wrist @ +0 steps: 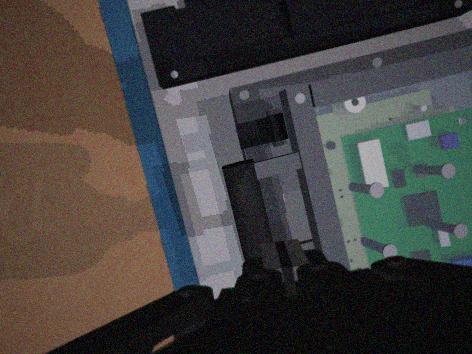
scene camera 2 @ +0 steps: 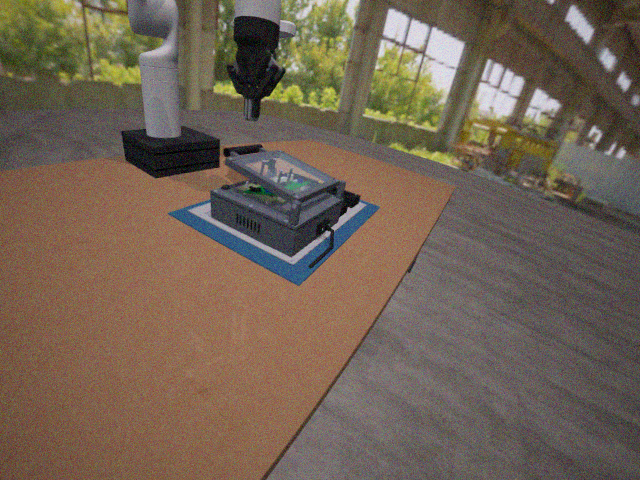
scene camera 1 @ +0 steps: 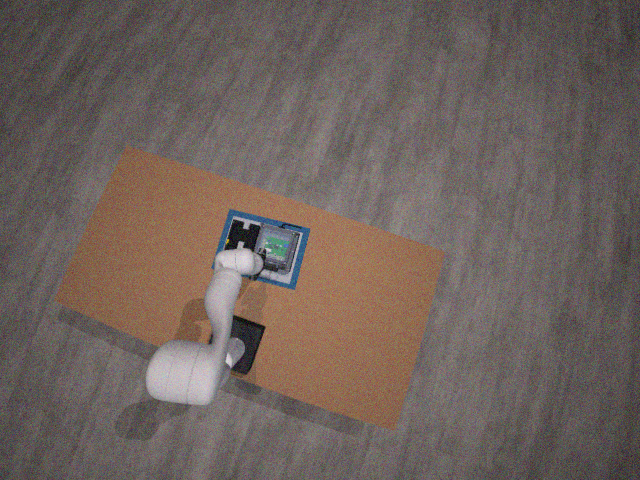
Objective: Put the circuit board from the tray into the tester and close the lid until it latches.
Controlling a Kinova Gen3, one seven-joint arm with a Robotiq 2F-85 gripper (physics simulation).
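Frame: origin at the arm's base, x up, y right, z ahead, level; millimetres.
Where they show: gripper, between the fingertips: point(wrist: 282, 267) point(scene camera 2: 251, 120); arm's base, origin of its link: point(scene camera 2: 164, 134) point(scene camera 1: 234, 348).
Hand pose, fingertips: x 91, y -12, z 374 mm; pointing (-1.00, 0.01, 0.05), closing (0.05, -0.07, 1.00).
Note:
Things, the pixels of their top centre, and the offset from my fingertips. "*": a spot on its surface instead. Level surfaces: height alone.
- grey tester, a spot on its surface: point(scene camera 2: 258, 222) * dx -135, dy +77, dz +127 mm
- black handle bar, a spot on its surface: point(wrist: 246, 205) * dx -48, dy -17, dz -10 mm
- blue-bordered mat, height of its surface: dx -174 mm
- black cable, a spot on its surface: point(scene camera 2: 332, 240) * dx -159, dy -16, dz +215 mm
The green circuit board point(scene camera 1: 277, 245) point(scene camera 2: 254, 189) point(wrist: 400, 155) lies inside the grey tester point(scene camera 2: 258, 222), under the clear lid. The lid point(scene camera 2: 319, 193) point(wrist: 320, 200) is tilted partly open, its free side raised towards the robot's base. A black handle bar point(scene camera 2: 242, 150) point(wrist: 246, 205) runs along that raised side. My gripper point(scene camera 1: 254, 276) point(scene camera 2: 251, 118) point(wrist: 282, 267) is shut and empty. It hangs above the handle side, clear of the lid in scene camera 2; in the wrist view its tips overlap the gap between handle and lid frame. The latch's state cannot be made out.
The black tray point(scene camera 1: 242, 231) point(scene camera 2: 351, 200) point(wrist: 220, 45) lies beside the tester, partly hidden by the arm in scene camera 1. Both are on a blue-bordered mat point(scene camera 1: 303, 246) point(scene camera 2: 248, 250) point(wrist: 152, 170). A black cable point(scene camera 2: 332, 240) leaves the tester's side. The robot's black base point(scene camera 1: 252, 335) point(scene camera 2: 173, 153) stands on the table's edge.

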